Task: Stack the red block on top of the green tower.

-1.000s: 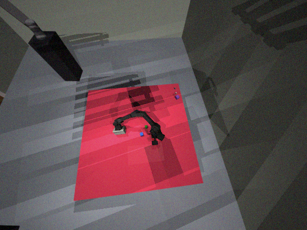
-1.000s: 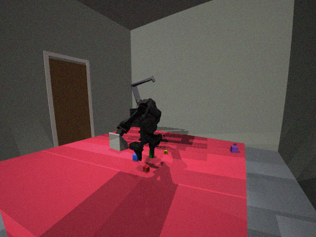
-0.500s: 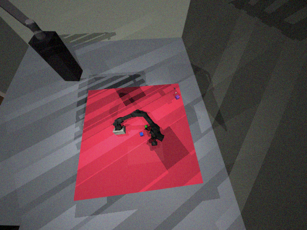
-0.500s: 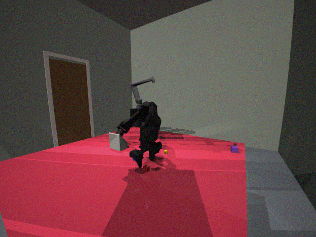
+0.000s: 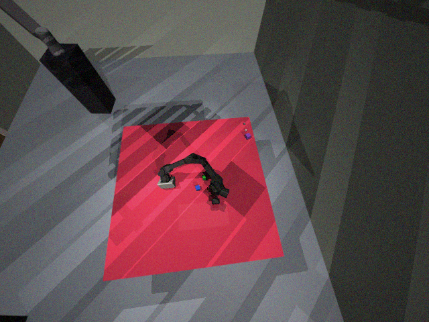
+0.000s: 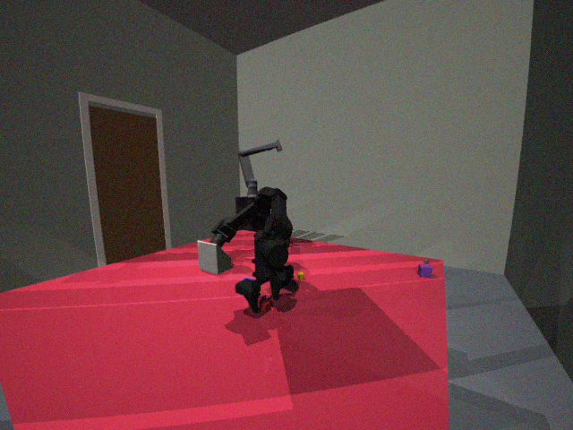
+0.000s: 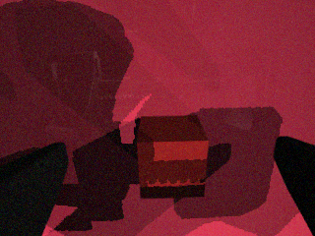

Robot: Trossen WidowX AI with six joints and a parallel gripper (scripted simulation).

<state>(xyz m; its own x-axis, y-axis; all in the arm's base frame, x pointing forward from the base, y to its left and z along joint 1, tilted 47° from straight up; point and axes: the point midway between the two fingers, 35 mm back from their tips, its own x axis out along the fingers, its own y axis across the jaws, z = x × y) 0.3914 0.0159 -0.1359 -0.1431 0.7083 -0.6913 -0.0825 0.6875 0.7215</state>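
My gripper tip is now right at the red block. From my gripper tip the other things lie so: purple block 32 cm ahead, 58 cm to the left, 1 cm above; blue block 14 cm behind, 5 cm to the left; small yellow block 6 cm behind, 25 cm to the left.
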